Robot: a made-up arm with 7 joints. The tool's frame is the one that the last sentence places.
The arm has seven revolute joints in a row. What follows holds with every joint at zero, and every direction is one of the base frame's.
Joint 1 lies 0.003 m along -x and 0.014 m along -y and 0.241 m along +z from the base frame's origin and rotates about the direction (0, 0.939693, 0.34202).
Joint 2 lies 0.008 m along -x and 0.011 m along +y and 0.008 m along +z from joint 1 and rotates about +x.
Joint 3 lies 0.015 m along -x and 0.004 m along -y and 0.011 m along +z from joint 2 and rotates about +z.
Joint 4 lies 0.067 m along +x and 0.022 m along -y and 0.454 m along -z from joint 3 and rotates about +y.
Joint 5 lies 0.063 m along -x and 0.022 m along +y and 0.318 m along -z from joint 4 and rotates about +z.
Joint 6 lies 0.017 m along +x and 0.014 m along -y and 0.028 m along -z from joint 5 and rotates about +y.
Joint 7 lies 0.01 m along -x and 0.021 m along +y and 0.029 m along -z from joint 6 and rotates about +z.
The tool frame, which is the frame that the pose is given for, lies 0.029 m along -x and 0.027 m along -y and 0.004 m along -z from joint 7; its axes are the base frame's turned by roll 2.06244, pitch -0.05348 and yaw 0.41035 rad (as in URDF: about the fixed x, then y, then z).
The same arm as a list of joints. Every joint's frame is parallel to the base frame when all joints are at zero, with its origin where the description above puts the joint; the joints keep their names.
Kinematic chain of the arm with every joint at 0, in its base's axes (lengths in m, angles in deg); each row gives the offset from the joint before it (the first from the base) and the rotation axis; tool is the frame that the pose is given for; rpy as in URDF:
joint 1: xyz -0.003 -0.014 0.241 axis 0 0.9397 0.342
joint 2: xyz -0.008 0.011 0.008 axis +x
joint 3: xyz -0.015 -0.004 0.011 axis +z
joint 4: xyz 0.067 -0.022 -0.454 axis +y
joint 5: xyz -0.063 0.022 -0.318 axis +z
joint 6: xyz 0.017 -0.014 -0.028 axis +y
joint 7: xyz -0.01 0.021 -0.029 axis +z
tool: xyz -0.029 -0.027 -0.004 rpy 118.17 -3.06 23.51

